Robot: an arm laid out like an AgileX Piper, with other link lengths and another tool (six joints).
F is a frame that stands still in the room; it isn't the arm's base.
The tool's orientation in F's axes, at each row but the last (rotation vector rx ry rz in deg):
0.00 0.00 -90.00
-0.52 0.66 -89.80
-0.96 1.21 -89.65
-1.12 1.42 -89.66
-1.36 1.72 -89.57
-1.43 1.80 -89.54
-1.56 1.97 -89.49
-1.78 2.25 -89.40
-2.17 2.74 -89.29
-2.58 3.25 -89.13
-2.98 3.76 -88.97
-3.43 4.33 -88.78
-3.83 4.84 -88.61
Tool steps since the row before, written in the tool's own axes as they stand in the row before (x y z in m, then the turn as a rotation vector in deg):
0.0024 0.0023 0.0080 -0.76 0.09 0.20
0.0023 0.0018 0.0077 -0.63 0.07 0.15
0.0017 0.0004 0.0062 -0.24 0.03 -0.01
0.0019 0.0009 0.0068 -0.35 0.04 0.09
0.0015 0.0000 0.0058 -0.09 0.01 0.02
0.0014 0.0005 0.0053 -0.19 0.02 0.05
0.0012 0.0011 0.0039 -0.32 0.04 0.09
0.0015 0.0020 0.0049 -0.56 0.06 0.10
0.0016 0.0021 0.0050 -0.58 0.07 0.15
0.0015 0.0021 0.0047 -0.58 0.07 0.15
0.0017 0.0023 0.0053 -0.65 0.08 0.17
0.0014 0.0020 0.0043 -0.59 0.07 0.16
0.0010 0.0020 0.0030 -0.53 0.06 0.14
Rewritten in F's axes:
0.0023 -0.0024 0.0080 0.09 0.76 0.20
0.0019 -0.0023 0.0077 0.07 0.63 0.15
0.0006 -0.0017 0.0062 0.03 0.24 -0.01
0.0011 -0.0019 0.0068 0.04 0.35 0.09
0.0002 -0.0015 0.0058 0.01 0.09 0.02
0.0007 -0.0014 0.0053 0.02 0.19 0.05
0.0013 -0.0012 0.0038 0.04 0.32 0.09
0.0022 -0.0015 0.0048 0.06 0.56 0.10
0.0024 -0.0016 0.0049 0.07 0.58 0.15
0.0024 -0.0015 0.0045 0.07 0.58 0.15
0.0027 -0.0017 0.0051 0.08 0.65 0.17
0.0024 -0.0014 0.0041 0.07 0.59 0.16
0.0023 -0.0010 0.0028 0.06 0.53 0.14

